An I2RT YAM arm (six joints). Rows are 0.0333 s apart.
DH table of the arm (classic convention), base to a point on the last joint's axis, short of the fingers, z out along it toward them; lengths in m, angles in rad. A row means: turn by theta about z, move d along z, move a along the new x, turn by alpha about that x. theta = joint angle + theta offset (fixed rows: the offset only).
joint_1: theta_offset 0  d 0.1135  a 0.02  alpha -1.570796
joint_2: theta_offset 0  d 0  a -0.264  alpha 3.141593
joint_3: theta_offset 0.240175  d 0  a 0.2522  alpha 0
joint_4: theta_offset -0.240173  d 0  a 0.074  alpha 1.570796
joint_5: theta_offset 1.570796  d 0  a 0  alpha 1.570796
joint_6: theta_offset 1.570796  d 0.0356  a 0  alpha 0
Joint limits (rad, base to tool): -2.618..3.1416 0..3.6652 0..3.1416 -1.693..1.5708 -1.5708..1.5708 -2.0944..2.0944
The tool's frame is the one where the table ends.
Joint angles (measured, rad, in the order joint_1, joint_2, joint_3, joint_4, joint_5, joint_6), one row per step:
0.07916 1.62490 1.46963 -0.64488 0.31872 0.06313
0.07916 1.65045 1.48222 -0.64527 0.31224 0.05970
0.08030 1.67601 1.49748 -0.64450 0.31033 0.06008
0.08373 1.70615 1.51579 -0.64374 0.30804 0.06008
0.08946 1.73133 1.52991 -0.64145 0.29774 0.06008
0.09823 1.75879 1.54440 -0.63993 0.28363 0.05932
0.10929 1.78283 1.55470 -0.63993 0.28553 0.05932
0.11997 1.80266 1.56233 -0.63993 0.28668 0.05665
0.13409 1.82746 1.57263 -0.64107 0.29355 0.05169
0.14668 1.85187 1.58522 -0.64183 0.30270 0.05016
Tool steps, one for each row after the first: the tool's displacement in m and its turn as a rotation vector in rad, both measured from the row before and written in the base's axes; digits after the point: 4 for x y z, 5 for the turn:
0.0060 0.0007 -0.0048 0.00128 0.01456 0.00684
0.0061 0.0010 -0.0039 0.00089 0.00951 0.00218
0.0071 0.0020 -0.0048 0.00078 0.01117 0.00498
0.0059 0.0031 -0.0045 0.00687 0.00940 0.01262
0.0061 0.0045 -0.0055 0.00897 0.01256 0.01864
0.0048 0.0048 -0.0057 -0.00286 0.01352 0.00982
0.0037 0.0047 -0.0051 -0.00399 0.01258 0.01191
0.0044 0.0061 -0.0063 -0.01042 0.01587 0.01347
0.0044 0.0055 -0.0055 -0.00983 0.01177 0.00807

